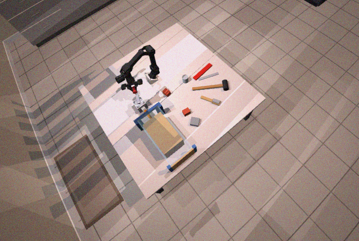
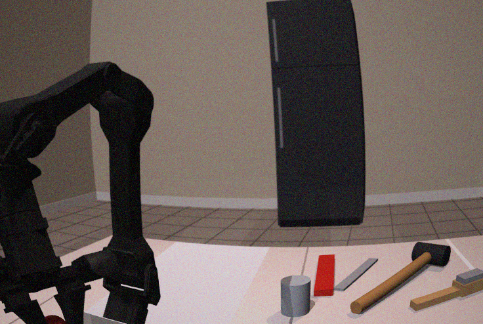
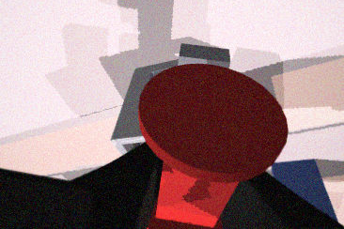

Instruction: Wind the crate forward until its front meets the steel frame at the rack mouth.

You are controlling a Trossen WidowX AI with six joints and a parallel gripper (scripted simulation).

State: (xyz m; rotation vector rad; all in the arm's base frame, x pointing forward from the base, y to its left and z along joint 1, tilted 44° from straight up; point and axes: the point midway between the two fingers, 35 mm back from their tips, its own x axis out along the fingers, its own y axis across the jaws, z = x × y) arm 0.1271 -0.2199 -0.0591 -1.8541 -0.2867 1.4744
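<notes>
The winch handle is 30 mm below my gripper tip and 20 mm ahead of it. From my gripper tip the other things lie so: clear-panelled cubby 490 mm ahead, 40 mm to the left, 20 mm below; then grey hand winch 100 mm below, 70 mm ahead, 30 mm to the right; then red knob 10 mm behind.
</notes>
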